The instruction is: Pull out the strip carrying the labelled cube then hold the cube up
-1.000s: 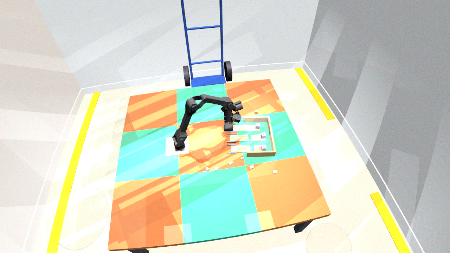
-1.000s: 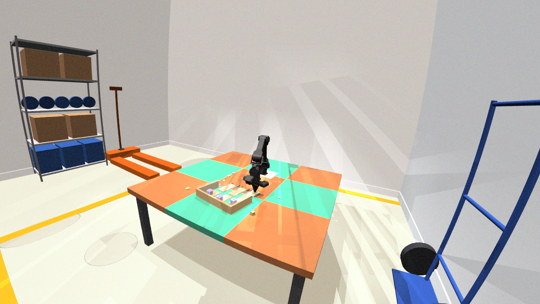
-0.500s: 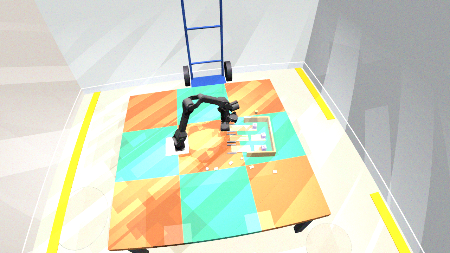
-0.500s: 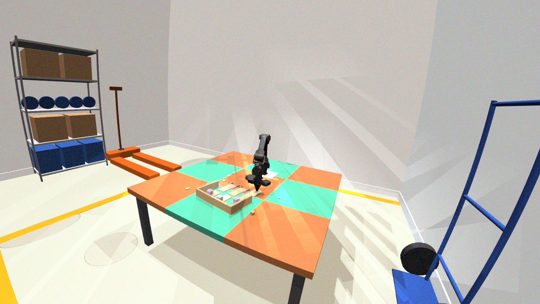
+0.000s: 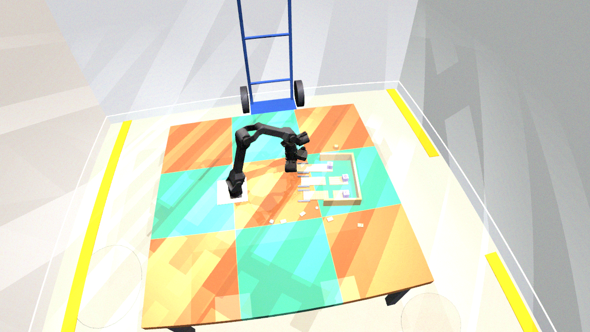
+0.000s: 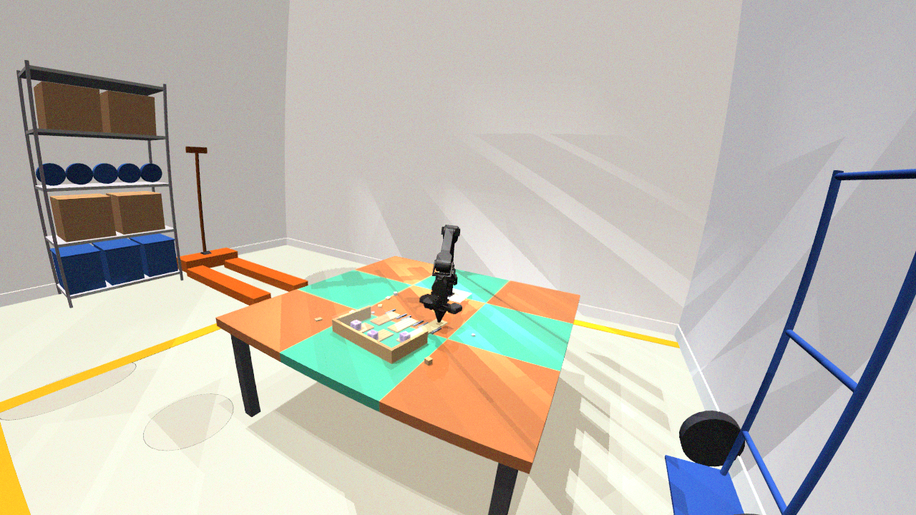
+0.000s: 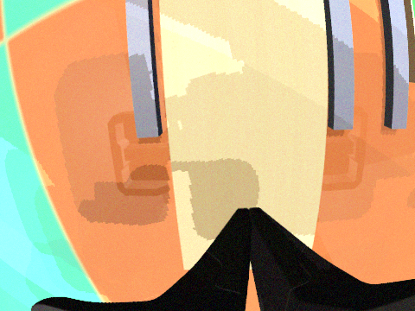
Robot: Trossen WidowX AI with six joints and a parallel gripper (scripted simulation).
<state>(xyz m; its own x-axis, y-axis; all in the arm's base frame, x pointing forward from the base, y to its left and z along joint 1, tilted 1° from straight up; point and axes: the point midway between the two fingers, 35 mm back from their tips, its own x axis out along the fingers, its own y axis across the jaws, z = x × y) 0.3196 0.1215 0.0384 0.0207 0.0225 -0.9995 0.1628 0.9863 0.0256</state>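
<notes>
The one-piece strip lies 100 mm ahead of my gripper tip and 20 mm to the right of it.
</notes>
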